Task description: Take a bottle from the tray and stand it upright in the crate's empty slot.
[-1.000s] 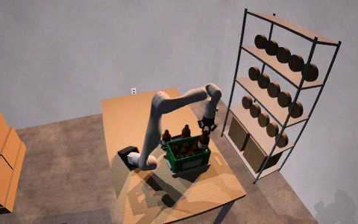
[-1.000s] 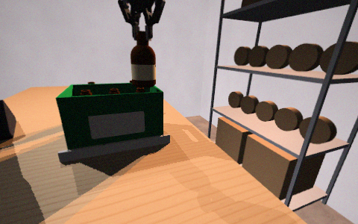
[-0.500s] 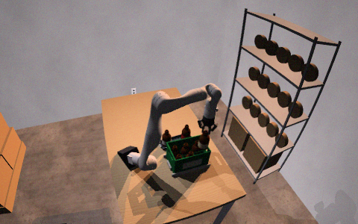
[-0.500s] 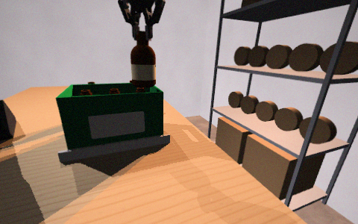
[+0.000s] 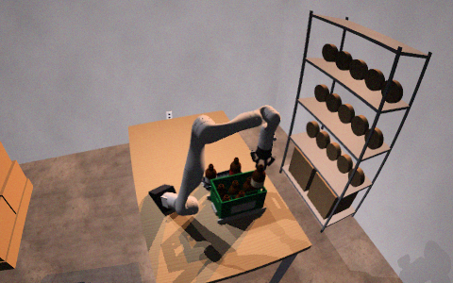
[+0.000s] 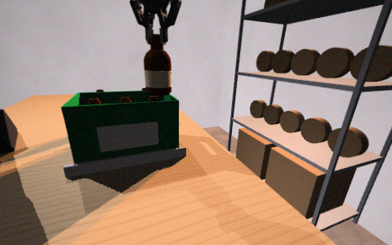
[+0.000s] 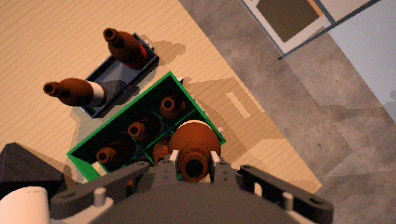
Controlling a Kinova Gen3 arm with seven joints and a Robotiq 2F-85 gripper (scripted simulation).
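My hand is 70 mm above the brown bottle. The rest, counted from my hand: green crate 250 mm below, 80 mm behind, 60 mm to the left; dark tray 320 mm below, 290 mm to the left, 40 mm behind.
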